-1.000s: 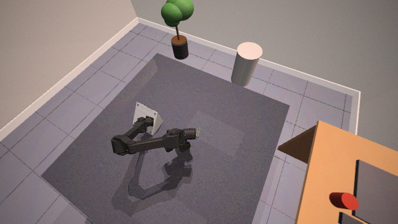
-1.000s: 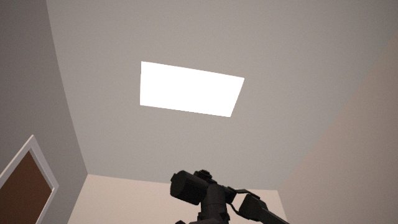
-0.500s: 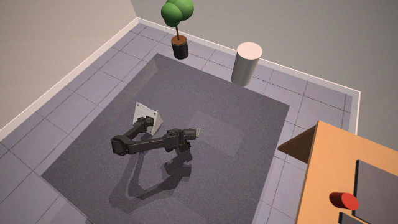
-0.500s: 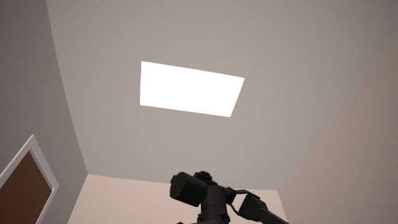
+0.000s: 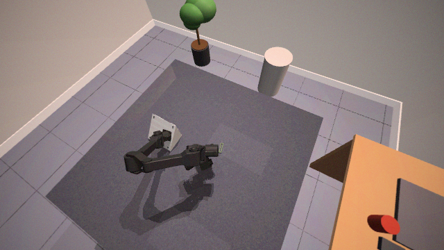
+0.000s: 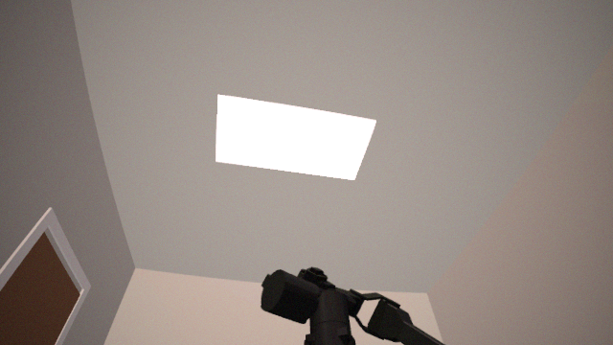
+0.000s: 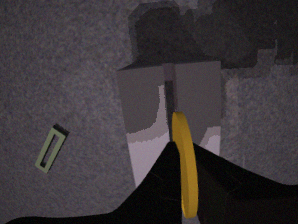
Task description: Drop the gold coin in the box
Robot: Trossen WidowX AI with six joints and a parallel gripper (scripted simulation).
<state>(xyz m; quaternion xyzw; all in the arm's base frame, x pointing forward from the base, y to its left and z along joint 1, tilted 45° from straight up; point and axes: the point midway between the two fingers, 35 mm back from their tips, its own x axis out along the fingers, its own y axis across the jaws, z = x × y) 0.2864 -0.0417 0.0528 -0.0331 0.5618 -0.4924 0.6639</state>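
Now: gripper tip 1 cm below the gold coin.
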